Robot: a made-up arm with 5 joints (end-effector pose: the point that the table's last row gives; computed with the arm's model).
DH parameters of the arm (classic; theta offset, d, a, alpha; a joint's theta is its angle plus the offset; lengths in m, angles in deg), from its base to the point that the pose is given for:
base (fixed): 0 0 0 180
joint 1: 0 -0.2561 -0.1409 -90
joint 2: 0 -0.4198 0.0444 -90
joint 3: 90 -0.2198 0.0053 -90
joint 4: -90 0.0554 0.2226 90
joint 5: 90 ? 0.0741 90
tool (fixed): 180 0.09 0 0
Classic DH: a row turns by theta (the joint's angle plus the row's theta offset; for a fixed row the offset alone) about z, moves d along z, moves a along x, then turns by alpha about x.
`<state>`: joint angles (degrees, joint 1 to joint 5).
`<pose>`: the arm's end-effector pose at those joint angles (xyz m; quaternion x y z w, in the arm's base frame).
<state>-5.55 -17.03 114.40 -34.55 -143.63</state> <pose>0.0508 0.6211 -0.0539 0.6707 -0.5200 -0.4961 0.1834</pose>
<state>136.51 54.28 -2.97 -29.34 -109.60</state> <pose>0.0213 -0.0405 0.2434 0.4339 0.1081 -0.7069 0.5480</pose>
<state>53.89 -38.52 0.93 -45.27 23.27</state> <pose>-0.1974 0.3121 0.1439 0.3547 -0.0395 -0.5848 0.7285</pose>
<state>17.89 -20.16 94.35 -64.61 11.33</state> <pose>0.2366 0.2428 -0.2260 0.5792 0.3492 0.4076 0.6135</pose>
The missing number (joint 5, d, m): 0.2871
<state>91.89 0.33 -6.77 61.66 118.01</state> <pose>0.4083 0.1865 0.3432 -0.7321 -0.2796 -0.0482 0.6193</pose>
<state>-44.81 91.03 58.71 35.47 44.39</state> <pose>-0.3574 -0.0371 0.2877 -0.0819 -0.9259 0.3666 0.0400</pose>
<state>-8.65 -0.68 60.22 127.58 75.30</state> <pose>-0.5145 0.3646 0.1616 0.4295 0.6237 -0.6528 0.0182</pose>
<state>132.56 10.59 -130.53 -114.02 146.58</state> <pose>0.2908 -0.3286 -0.2436 0.4740 -0.1489 -0.4369 0.7498</pose>
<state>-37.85 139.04 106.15 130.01 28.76</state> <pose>0.0550 0.2367 0.1963 0.4498 0.5024 0.4649 0.5737</pose>
